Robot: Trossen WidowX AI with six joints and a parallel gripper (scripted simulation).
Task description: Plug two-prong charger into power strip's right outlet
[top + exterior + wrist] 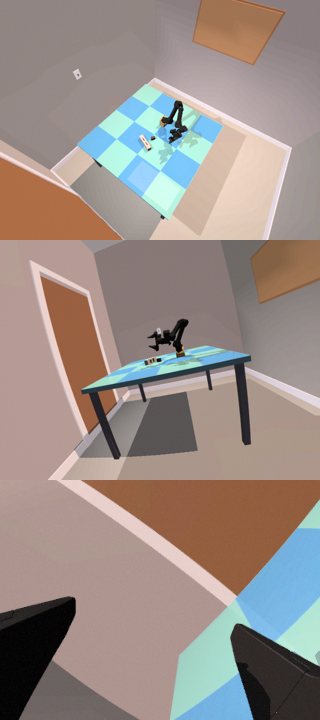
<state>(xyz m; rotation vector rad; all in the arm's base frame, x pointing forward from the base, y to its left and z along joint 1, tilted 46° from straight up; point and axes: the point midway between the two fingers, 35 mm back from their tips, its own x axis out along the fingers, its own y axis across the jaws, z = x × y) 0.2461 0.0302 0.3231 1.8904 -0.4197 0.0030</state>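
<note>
The two-prong charger lies 27 cm to the right of my gripper tip, 23 cm below it and 4 cm behind it.
</note>
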